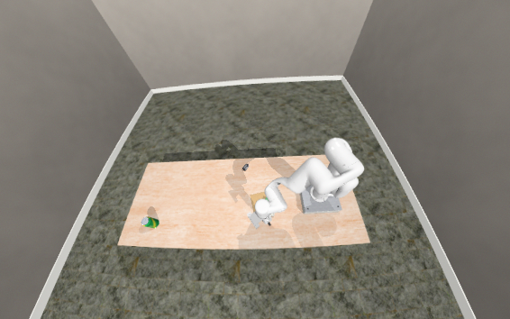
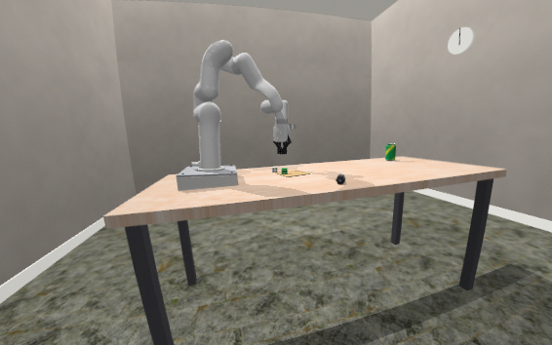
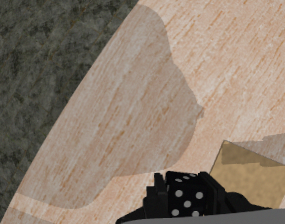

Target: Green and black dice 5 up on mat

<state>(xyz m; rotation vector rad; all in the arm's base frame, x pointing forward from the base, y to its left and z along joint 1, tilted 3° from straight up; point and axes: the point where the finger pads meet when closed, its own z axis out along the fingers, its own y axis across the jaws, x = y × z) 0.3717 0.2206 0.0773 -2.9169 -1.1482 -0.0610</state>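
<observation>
My gripper is now 4 cm short of the tan mat, 13 cm to the left of it and 12 cm above it. Also, from my hand: white die: 5 cm behind, 5 cm to the right, 10 cm below; then green die: 1 cm behind, 14 cm to the right, 10 cm below; then black die: 1 cm below.
</observation>
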